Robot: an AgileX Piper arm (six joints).
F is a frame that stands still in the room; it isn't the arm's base.
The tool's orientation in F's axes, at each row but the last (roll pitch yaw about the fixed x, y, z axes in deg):
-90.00, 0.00, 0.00
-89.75, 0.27, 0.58
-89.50, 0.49, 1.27
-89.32, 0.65, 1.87
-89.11, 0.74, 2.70
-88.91, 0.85, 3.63
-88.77, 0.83, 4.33
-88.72, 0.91, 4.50
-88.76, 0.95, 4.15
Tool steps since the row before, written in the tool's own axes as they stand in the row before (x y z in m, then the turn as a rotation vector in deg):
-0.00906, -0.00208, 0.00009, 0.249, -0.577, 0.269
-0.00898, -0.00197, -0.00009, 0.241, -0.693, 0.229
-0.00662, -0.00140, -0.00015, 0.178, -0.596, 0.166
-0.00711, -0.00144, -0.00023, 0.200, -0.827, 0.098
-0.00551, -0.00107, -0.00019, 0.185, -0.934, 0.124
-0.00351, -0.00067, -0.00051, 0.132, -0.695, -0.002
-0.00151, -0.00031, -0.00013, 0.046, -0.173, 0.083
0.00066, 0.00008, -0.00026, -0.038, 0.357, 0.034
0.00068, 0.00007, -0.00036, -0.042, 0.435, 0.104
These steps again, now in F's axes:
-0.00906, 0.00009, 0.00208, 0.249, 0.269, 0.577
-0.00897, -0.00019, 0.00201, 0.242, 0.228, 0.693
-0.00660, -0.00031, 0.00146, 0.179, 0.165, 0.596
-0.00708, -0.00048, 0.00152, 0.206, 0.095, 0.826
-0.00548, -0.00047, 0.00114, 0.192, 0.119, 0.933
-0.00346, -0.00074, 0.00071, 0.143, -0.006, 0.693
-0.00149, -0.00025, 0.00033, 0.042, 0.083, 0.174
0.00068, -0.00021, -0.00010, -0.047, 0.038, -0.356
0.00070, -0.00031, -0.00009, -0.057, 0.110, -0.432

